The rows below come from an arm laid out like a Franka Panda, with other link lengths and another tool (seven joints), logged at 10 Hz.
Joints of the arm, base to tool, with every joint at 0 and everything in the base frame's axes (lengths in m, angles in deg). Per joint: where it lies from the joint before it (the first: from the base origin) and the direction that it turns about. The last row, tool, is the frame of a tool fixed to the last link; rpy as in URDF.
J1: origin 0 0 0.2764 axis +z
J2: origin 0 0 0 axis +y
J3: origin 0 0 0.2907 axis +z
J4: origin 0.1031 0 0 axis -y
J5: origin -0.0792 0 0.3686 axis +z
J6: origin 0 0 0 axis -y
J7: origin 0.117 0 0 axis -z
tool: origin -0.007 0.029 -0.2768 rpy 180 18.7 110
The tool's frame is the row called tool.
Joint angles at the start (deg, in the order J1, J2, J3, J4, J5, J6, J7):
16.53 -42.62 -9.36 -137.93 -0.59 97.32 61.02
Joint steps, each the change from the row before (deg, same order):
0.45 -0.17 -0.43 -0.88 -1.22 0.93 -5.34
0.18 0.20 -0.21 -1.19 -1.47 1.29 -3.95
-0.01 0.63 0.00 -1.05 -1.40 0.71 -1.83
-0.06 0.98 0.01 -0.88 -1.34 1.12 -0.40
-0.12 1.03 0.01 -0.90 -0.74 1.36 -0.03
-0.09 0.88 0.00 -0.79 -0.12 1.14 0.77
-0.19 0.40 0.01 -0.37 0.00 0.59 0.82
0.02 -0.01 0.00 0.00 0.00 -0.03 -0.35
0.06 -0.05 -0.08 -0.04 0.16 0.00 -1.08
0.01 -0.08 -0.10 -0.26 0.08 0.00 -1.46
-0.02 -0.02 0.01 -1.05 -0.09 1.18 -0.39
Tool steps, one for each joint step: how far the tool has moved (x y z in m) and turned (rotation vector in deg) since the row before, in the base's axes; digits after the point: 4 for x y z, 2 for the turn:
-0.0009 -0.0023 -0.0054 -0.93 -0.86 5.59
0.0004 -0.0040 -0.0100 -1.40 -0.44 4.19
-0.0009 -0.0047 -0.0129 -1.62 0.58 2.12
0.0023 -0.0047 -0.0126 -1.53 0.44 0.66
0.0028 -0.0024 -0.0122 -0.91 0.39 0.17
0.0018 -0.0001 -0.0105 -0.29 0.47 -0.74
0.0013 -0.0009 -0.0047 -0.08 0.16 -0.96
-0.0003 0.0002 0.0000 0.00 0.02 0.37
-0.0008 0.0009 0.0000 0.23 0.04 1.04
-0.0021 0.0002 -0.0017 0.15 0.22 1.40
-0.0002 0.0008 -0.0064 -0.02 -0.16 0.52

